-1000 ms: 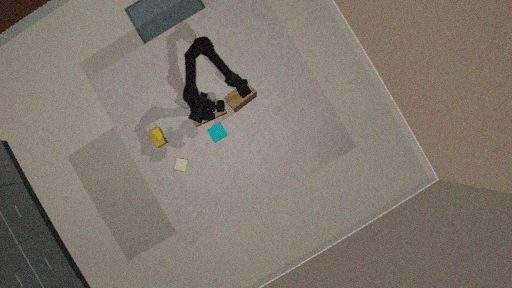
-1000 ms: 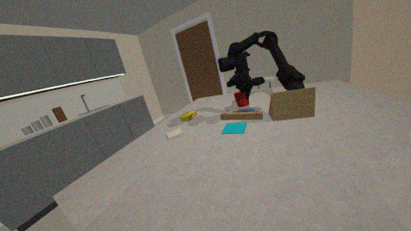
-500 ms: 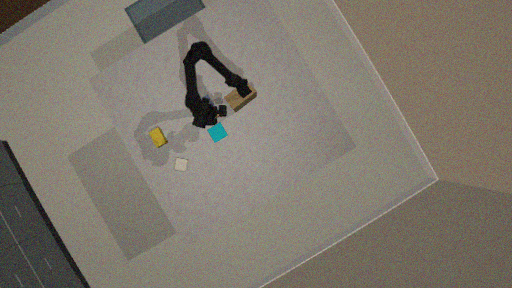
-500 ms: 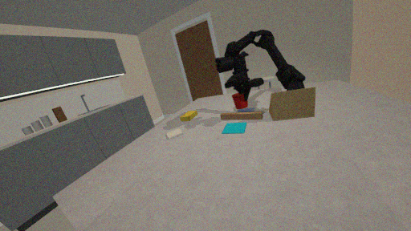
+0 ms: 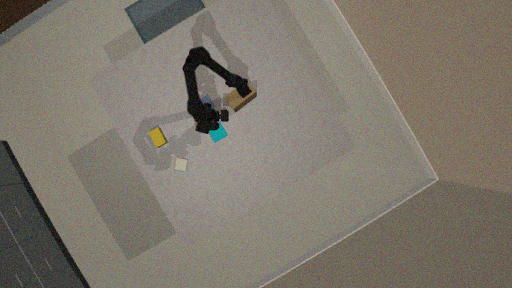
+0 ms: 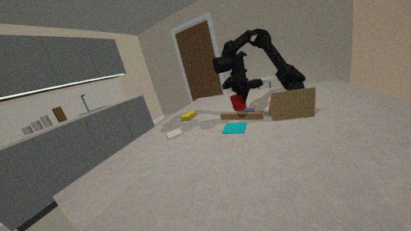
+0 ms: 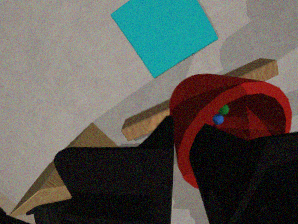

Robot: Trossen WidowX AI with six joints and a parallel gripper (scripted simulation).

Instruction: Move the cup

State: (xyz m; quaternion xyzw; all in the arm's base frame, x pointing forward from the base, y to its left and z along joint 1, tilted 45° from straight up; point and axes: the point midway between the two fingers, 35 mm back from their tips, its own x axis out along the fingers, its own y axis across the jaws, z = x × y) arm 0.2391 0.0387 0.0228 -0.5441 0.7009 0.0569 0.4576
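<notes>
My gripper tip is 4 cm to the left of the blue marble, 3 cm short of it and 2 cm above it. Round my gripper tip: red cup (2 cm to the right, 2 cm ahead); cyan pad (10 cm below, 7 cm to the left, 5 cm ahead); wooden bar (9 cm below, 3 cm to the right, 3 cm ahead).
</notes>
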